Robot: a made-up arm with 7 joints.
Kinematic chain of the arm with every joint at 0, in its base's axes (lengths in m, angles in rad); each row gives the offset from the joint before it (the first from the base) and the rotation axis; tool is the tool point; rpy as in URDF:
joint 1: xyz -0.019 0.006 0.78 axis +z
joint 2: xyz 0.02 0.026 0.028 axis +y
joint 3: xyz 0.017 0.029 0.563 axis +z
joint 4: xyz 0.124 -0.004 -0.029 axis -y
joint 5: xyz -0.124 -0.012 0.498 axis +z
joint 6: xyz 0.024 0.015 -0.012 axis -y
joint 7: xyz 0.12 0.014 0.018 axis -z
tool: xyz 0.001 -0.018 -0.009 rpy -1.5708 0 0
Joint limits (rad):
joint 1: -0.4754..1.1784
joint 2: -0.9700..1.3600
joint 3: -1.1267..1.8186
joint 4: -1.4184..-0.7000
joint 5: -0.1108..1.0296
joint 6: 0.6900..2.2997
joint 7: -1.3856..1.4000
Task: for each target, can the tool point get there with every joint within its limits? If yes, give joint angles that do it. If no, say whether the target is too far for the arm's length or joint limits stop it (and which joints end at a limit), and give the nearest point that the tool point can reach.
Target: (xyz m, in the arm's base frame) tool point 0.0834 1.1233 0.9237
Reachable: yes | joints 0.8618 1.1033 1.1903 -1.3204 0.7847 2.1258 -0.8355
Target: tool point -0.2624 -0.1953 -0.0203
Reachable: no: joint limits stop it (at a limit: joint 1, joint 2, joint 4, joint 5, joint 6, joint 7) | nearest point 0.5521 -0.5502 0.2988 | short by 0.944 m
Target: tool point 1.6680 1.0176 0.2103
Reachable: no: too far | nearest point 0.9826 0.6066 0.5408 | short by 0.865 m
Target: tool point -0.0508 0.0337 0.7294
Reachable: no: joint limits stop it (at a limit: joint 1, joint 2, joint 4, joint 5, joint 6, joint 7) | nearest point 0.3862 0.6917 0.2895 | short by 0.904 m
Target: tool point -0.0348 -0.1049 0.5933
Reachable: no: joint limits stop it (at a limit: joint 1, joint 2, joint 4, joint 5, joint 6, joint 7) | nearest point 0.4637 -0.6782 0.3925 | short by 0.786 m
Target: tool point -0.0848 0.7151 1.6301
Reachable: yes | joints 0.8463 -0.0237 0.7833 -1.3251 0.2955 1.8049 0.8946
